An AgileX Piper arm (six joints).
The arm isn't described. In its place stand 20 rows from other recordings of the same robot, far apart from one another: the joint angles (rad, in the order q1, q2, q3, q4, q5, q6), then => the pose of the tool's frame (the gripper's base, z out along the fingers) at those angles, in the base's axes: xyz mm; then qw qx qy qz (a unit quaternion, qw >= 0).
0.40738, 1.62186, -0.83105, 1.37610, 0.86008, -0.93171 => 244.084 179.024 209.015 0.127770 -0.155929 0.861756 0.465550
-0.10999, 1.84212, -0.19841, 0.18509, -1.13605, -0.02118 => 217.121 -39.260 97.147 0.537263 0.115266 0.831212 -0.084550
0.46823, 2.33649, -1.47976, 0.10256, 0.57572, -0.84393 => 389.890 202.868 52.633 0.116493 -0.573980 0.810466 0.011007
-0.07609, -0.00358, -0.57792, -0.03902, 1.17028, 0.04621 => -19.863 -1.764 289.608 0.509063 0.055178 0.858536 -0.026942
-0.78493, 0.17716, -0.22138, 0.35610, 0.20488, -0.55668 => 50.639 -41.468 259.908 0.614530 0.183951 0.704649 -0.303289
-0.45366, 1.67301, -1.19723, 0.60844, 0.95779, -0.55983 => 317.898 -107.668 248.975 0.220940 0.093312 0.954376 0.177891
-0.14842, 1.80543, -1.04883, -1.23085, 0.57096, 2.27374 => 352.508 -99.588 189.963 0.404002 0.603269 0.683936 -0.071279
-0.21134, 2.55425, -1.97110, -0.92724, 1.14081, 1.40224 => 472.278 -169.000 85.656 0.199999 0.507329 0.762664 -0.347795
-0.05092, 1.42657, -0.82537, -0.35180, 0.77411, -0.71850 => 252.639 -34.825 219.884 0.076494 -0.420115 0.886011 -0.180655
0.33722, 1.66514, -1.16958, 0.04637, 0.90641, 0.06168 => 307.470 111.322 233.148 0.121153 -0.124440 0.983782 0.044820
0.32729, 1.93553, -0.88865, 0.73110, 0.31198, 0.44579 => 307.770 124.183 97.436 0.068886 0.374183 0.902927 0.199910
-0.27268, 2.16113, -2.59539, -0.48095, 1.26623, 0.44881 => 430.021 -161.955 426.944 0.409136 0.338108 0.823203 -0.201562
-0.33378, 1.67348, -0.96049, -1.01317, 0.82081, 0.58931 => 277.317 -155.959 206.011 0.101587 0.112831 0.918590 -0.364886
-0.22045, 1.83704, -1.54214, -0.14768, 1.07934, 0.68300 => 375.160 -96.168 268.590 0.153152 0.408222 0.899258 -0.035141
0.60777, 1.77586, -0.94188, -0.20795, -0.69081, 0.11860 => 308.626 229.263 231.420 0.641215 -0.275478 0.676105 0.236300
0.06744, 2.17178, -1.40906, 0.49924, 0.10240, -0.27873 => 465.139 35.880 131.468 0.384545 0.059749 0.917856 0.078069
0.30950, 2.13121, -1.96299, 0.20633, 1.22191, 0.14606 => 431.622 156.416 257.351 0.106674 -0.058575 0.984278 0.128007
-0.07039, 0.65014, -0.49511, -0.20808, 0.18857, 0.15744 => 137.706 -13.242 306.905 0.610406 0.021082 0.790150 -0.051221
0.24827, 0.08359, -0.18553, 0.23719, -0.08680, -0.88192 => 50.427 10.871 278.374 0.779980 -0.253758 0.548244 -0.163299
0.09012, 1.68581, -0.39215, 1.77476, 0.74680, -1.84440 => 209.832 79.742 114.711 0.237736 -0.136508 0.894259 0.353764
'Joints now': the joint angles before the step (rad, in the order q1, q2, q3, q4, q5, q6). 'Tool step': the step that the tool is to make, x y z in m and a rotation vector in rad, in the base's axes. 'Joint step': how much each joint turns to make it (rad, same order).
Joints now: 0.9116 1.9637 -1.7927 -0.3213 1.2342 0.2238
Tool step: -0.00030 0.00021 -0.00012 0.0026 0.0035 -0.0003
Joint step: 0.0000 0.0000 0.0000 0.0044 0.0001 -0.0001
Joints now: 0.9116 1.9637 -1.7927 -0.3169 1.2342 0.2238
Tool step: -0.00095 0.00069 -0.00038 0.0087 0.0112 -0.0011
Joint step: 0.0000 0.0000 0.0001 0.0142 -0.0001 0.0000
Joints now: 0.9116 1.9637 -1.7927 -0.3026 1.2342 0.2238
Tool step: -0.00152 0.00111 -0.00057 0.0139 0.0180 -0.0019
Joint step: 0.0000 0.0000 0.0001 0.0228 0.0000 0.0000
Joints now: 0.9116 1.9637 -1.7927 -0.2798 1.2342 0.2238
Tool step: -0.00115 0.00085 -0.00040 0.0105 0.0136 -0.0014
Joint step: 0.0000 0.0000 0.0000 0.0173 0.0000 0.0000
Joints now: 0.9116 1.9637 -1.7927 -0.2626 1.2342 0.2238
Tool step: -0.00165 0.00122 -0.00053 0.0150 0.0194 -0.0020
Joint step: 0.0000 0.0000 0.0000 0.0246 0.0000 -0.0001
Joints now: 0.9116 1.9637 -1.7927 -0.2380 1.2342 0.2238
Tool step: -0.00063 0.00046 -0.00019 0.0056 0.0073 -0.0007
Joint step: 0.0000 0.0000 0.0001 0.0092 0.0000 -0.0001
